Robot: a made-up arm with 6 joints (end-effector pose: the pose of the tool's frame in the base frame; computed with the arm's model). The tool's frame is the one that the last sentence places. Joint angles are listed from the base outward.
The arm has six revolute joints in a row. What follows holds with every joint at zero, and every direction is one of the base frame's. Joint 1 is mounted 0.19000 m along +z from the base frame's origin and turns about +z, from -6.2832 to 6.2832 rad. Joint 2 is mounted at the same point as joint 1 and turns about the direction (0, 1, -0.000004), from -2.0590 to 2.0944 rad. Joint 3 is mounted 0.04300 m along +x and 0.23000 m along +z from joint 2 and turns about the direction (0, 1, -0.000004), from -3.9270 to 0.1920 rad. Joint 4 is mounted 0.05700 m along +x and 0.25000 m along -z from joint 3 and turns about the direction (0, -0.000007, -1), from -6.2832 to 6.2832 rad. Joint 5 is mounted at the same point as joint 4 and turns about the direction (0, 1, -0.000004), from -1.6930 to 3.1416 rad. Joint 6 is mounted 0.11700 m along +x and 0.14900 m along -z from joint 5 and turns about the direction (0, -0.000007, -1), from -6.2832 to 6.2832 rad. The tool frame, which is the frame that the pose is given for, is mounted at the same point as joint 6; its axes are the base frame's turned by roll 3.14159, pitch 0.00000 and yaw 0.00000 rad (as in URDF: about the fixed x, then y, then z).
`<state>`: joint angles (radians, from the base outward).
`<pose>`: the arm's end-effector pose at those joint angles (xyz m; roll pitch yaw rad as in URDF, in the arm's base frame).
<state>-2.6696 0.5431 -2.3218 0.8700 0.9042 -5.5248</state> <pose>-0.4962 -0.2917 0.4818 -1.9505 0.1136 2.7001</pose>
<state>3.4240 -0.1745 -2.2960 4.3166 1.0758 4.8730</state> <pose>-0.2100 0.0116 0.8094 0.8470 0.4943 3.0635</pose>
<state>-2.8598 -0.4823 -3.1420 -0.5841 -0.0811 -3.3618</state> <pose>0.3989 0.0416 0.6820 0.3898 -0.4014 2.5277</pose>
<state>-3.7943 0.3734 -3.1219 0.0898 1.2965 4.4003</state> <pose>-0.2670 0.1915 0.7399 1.6927 0.2755 -2.1031</pose>
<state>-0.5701 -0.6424 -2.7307 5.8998 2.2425 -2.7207</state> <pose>-0.0761 -0.0354 0.6694 2.3510 0.8966 1.3269</pose>
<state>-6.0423 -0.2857 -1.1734 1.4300 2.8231 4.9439</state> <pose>0.0837 0.1814 0.4413 -1.4121 -1.1663 1.3498</pose>
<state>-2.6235 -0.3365 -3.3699 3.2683 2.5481 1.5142</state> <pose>0.2818 0.1868 0.4572 -3.1055 0.0658 -0.8888</pose>
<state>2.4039 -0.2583 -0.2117 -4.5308 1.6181 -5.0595</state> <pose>-0.2660 0.0366 0.1410 1.3912 0.8045 -1.0087</pose>
